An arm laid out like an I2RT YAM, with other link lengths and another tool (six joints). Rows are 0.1 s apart.
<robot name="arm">
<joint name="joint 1" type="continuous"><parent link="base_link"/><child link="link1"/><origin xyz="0 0 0.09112" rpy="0 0 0"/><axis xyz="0 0 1"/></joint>
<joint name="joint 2" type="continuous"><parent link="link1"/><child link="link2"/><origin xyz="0.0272 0.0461 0.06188" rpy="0 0 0"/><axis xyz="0 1 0"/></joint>
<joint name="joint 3" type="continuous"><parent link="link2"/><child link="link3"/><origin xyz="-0.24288 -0.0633 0" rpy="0 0 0"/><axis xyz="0 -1 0"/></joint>
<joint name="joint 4" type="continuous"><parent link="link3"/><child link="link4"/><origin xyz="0.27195 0.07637 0.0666" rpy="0 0 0"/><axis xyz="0 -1 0"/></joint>
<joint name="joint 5" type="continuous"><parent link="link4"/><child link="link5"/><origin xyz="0.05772 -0.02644 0.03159" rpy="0 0 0"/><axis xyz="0 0 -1"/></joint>
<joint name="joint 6" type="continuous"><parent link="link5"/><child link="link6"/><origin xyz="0.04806 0 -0.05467" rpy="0 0 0"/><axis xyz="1 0 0"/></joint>
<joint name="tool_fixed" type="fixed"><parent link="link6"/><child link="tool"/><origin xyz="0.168 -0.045 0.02" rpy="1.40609 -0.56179 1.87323"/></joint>
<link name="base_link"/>
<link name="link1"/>
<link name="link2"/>
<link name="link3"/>
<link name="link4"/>
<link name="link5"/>
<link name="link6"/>
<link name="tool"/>
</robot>
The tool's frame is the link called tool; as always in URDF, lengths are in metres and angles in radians. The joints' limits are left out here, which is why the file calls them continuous.
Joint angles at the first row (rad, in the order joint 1, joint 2, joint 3, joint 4, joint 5, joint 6):
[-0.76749, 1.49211, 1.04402, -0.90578, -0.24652, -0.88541]
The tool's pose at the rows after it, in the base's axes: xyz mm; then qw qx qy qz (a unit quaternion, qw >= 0):
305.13, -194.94, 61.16, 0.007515, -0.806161, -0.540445, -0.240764
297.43, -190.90, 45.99, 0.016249, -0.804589, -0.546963, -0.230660
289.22, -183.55, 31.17, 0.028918, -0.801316, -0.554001, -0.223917
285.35, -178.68, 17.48, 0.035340, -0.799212, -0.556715, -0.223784
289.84, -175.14, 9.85, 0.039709, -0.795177, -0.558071, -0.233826
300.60, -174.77, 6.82, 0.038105, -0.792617, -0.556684, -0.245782
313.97, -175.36, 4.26, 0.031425, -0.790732, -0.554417, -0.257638
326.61, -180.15, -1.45, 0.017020, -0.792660, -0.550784, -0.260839
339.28, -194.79, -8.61, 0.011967, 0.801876, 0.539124, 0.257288
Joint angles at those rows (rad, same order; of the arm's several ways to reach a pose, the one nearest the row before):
[-0.76849, 1.50175, 0.99863, -0.88254, -0.23755, -0.90678]
[-0.76986, 1.50670, 0.95375, -0.85546, -0.22364, -0.92799]
[-0.77095, 1.51007, 0.90752, -0.83442, -0.21808, -0.95170]
[-0.77237, 1.52074, 0.86683, -0.79620, -0.22160, -0.96258]
[-0.77005, 1.54525, 0.85758, -0.76620, -0.24402, -0.96562]
[-0.75858, 1.57733, 0.87153, -0.73633, -0.26587, -0.94980]
[-0.74049, 1.60949, 0.88614, -0.69419, -0.28354, -0.92225]
[-0.71822, 1.64589, 0.89437, -0.62886, -0.27725, -0.88349]
[-0.70030, 1.68980, 0.90168, -0.53261, -0.24454, -0.82578]

